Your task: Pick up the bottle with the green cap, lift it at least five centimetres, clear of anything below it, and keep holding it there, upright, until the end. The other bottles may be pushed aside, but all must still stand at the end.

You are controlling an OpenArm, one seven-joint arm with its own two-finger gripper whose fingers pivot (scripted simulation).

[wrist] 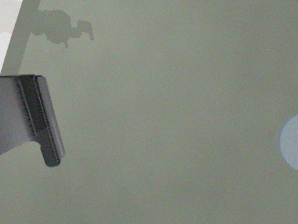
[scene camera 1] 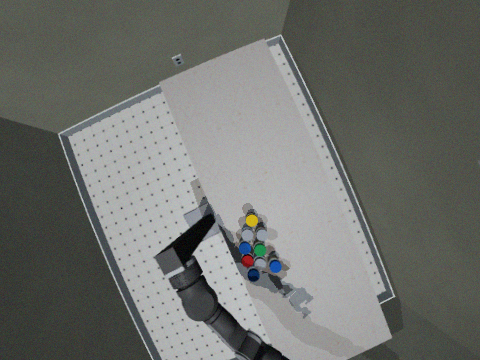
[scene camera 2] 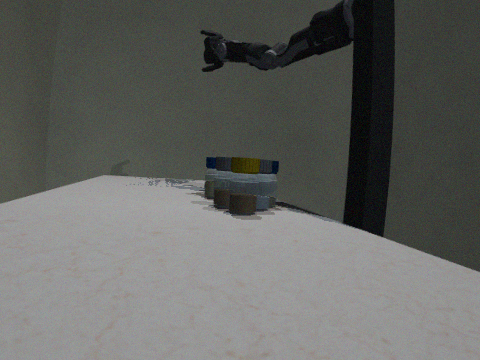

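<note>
A dark post (scene camera 1: 178,254) can be seen in the robot's scene.
</note>
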